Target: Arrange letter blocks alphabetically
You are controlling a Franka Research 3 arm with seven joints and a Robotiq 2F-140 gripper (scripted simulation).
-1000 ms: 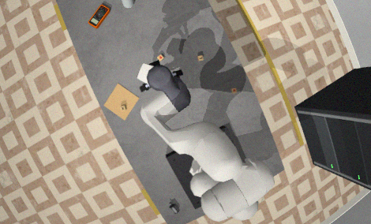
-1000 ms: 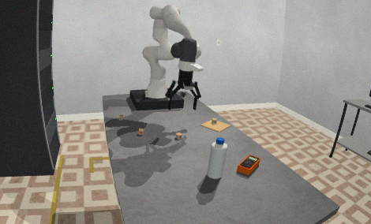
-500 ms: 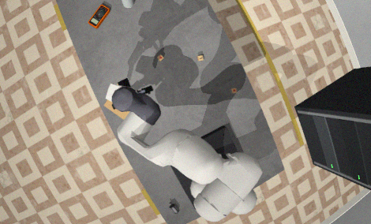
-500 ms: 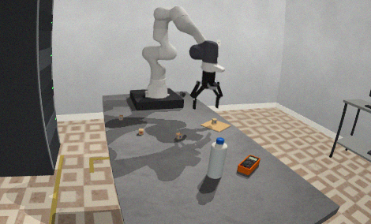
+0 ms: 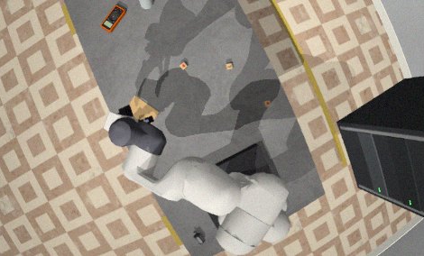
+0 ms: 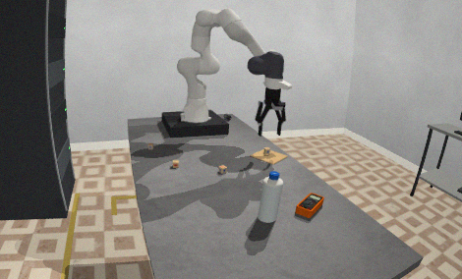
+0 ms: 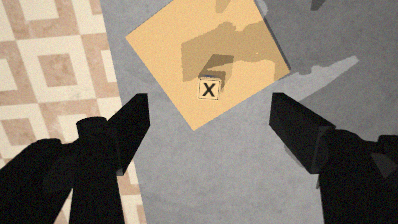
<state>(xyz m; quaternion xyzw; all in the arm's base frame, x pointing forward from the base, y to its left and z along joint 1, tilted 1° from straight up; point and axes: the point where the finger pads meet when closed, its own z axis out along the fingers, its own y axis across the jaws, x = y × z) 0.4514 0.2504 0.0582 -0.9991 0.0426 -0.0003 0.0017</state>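
Right now the tan mat is 120 mm below my hand, 30 mm ahead of it and 10 mm to the right of it. Also, from my hand: white bottle: 520 mm ahead, 270 mm to the right, 40 mm below; red k block: 570 mm to the right, 180 mm behind, 110 mm below.
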